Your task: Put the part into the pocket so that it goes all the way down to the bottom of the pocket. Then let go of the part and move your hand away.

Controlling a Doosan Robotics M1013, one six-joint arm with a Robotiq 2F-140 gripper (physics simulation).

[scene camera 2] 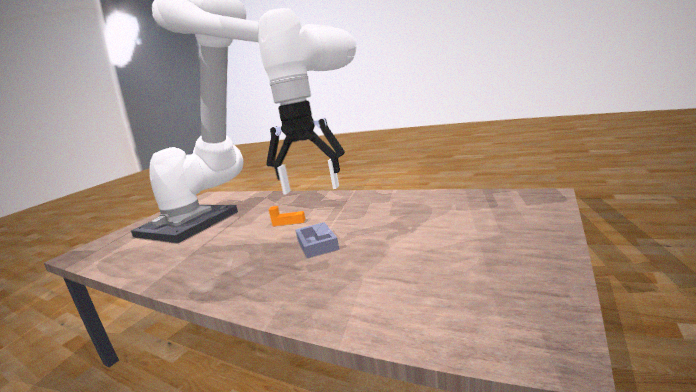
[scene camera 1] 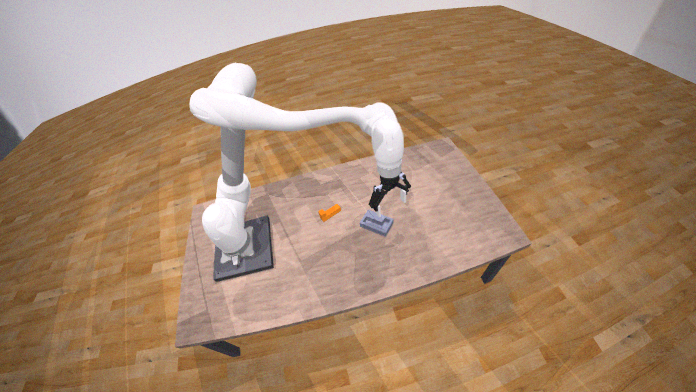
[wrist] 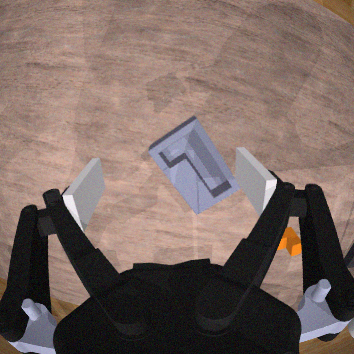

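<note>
The orange L-shaped part [scene camera 1: 330,212] [scene camera 2: 290,218] [wrist: 291,242] rests on the table, apart from the block, on the robot base's side of it. In the wrist view a finger hides some of it. The blue-grey block [scene camera 1: 372,229] [scene camera 2: 320,247] [wrist: 182,185] sits on the table with its L-shaped pocket facing up. The pocket holds no part. In the wrist view the block is turned at a slant. My gripper [scene camera 1: 391,204] [scene camera 2: 310,188] [wrist: 168,167] is wide open and empty. It hangs above the table near the block, with the part outside its fingers.
The robot's dark base plate [scene camera 1: 265,250] [scene camera 2: 157,235] is at the left of the table [scene camera 1: 440,240] [scene camera 2: 475,300] [wrist: 115,75]. The part lies between this plate and the block. The table's edges are well away from the block.
</note>
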